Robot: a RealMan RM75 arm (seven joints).
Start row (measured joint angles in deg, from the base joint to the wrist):
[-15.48 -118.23 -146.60 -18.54 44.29 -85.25 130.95]
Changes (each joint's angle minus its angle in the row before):
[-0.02 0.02 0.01 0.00 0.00 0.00 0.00]
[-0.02 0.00 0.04 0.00 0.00 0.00 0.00]
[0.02 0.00 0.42 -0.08 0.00 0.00 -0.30]
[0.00 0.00 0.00 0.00 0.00 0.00 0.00]
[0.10 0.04 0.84 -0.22 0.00 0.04 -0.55]
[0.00 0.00 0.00 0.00 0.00 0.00 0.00]
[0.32 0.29 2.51 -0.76 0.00 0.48 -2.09]
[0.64 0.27 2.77 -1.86 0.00 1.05 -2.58]
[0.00 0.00 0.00 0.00 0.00 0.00 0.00]
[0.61 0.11 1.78 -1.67 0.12 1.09 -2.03]
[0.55 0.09 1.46 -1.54 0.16 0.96 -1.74]
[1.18 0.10 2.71 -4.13 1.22 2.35 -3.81]
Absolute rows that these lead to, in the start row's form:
[-15.50 -118.21 -146.59 -18.54 44.29 -85.25 130.95]
[-15.52 -118.21 -146.55 -18.54 44.29 -85.25 130.95]
[-15.50 -118.21 -146.13 -18.62 44.29 -85.25 130.65]
[-15.50 -118.21 -146.13 -18.62 44.29 -85.25 130.65]
[-15.40 -118.17 -145.29 -18.84 44.29 -85.21 130.10]
[-15.40 -118.17 -145.29 -18.84 44.29 -85.21 130.10]
[-15.08 -117.88 -142.78 -19.60 44.29 -84.73 128.01]
[-14.44 -117.61 -140.01 -21.46 44.29 -83.68 125.43]
[-14.44 -117.61 -140.01 -21.46 44.29 -83.68 125.43]
[-13.83 -117.50 -138.23 -23.13 44.41 -82.59 123.40]
[-13.28 -117.41 -136.77 -24.67 44.57 -81.63 121.66]
[-12.10 -117.31 -134.06 -28.80 45.79 -79.28 117.85]

